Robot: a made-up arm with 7 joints.
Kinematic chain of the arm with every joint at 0, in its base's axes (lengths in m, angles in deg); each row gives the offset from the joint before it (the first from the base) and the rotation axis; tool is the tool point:
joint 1: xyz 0 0 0.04 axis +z
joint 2: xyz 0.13 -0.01 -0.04 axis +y
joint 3: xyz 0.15 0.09 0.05 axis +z
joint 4: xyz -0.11 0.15 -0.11 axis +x
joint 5: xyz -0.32 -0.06 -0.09 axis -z
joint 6: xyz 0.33 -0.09 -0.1 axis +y
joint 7: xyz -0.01 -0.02 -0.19 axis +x
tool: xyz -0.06 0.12 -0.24
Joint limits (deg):
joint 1: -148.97..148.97
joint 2: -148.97..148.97
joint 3: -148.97..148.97
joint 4: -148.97..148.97
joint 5: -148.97..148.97
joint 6: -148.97..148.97
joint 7: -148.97..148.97
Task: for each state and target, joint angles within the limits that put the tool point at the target. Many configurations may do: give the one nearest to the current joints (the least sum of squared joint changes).
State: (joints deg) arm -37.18 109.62 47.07 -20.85 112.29 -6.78 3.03
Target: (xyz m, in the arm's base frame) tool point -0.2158 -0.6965 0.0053
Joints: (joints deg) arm -11.46 109.82 37.70 -44.48 113.93 -17.93 5.13
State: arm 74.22 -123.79 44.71 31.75 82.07 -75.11 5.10
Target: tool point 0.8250 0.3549 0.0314
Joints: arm 66.72 -105.23 19.95 12.91 96.54 -87.21 6.22
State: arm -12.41 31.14 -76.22 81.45 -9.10 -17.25 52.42
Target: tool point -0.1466 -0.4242 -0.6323
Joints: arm -54.40 58.06 -129.23 71.42 5.74 -36.28 27.39
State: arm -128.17 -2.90 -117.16 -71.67 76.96 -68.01 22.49
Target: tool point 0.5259 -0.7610 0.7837
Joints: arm -112.93 -12.05 -126.25 -94.66 117.12 -81.42 -5.22
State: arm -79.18 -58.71 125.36 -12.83 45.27 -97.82 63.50
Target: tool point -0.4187 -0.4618 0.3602
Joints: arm -125.27 -56.74 94.62 -9.68 79.90 -96.15 69.70
